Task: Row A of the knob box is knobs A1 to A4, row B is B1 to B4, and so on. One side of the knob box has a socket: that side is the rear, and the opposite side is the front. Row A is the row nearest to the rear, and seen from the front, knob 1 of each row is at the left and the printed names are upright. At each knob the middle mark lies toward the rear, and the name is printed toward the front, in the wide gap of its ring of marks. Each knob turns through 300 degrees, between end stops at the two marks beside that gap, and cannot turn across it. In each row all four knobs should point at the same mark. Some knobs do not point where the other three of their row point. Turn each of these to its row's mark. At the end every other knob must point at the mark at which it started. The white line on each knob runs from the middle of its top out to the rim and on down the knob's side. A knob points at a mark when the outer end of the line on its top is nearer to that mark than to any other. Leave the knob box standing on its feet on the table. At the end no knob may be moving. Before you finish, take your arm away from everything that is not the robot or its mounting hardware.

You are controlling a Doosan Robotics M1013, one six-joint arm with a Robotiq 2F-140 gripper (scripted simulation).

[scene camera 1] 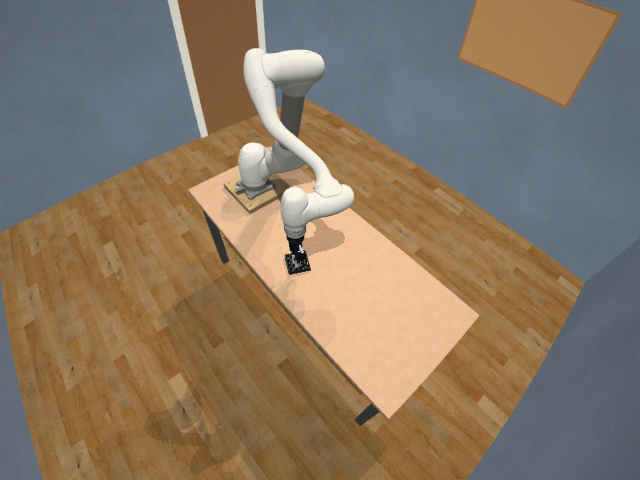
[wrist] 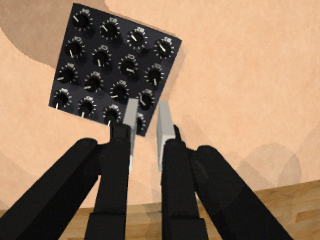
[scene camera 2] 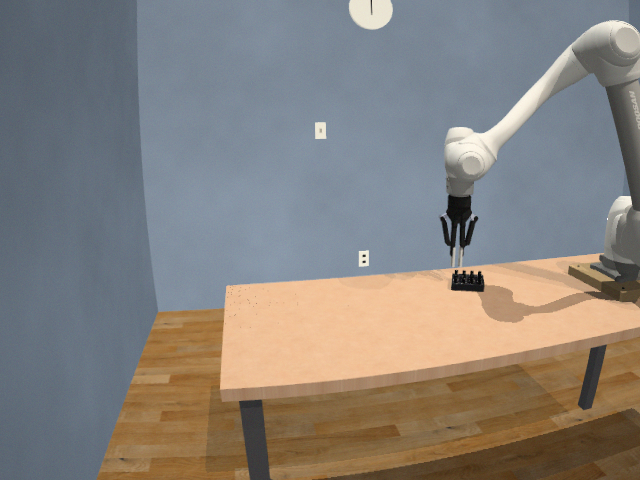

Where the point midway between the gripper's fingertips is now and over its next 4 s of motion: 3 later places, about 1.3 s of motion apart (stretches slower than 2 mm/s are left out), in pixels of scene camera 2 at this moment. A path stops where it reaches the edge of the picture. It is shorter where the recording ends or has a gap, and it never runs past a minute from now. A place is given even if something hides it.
The gripper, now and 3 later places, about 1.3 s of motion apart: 456,265; 456,270; 458,267; 464,261
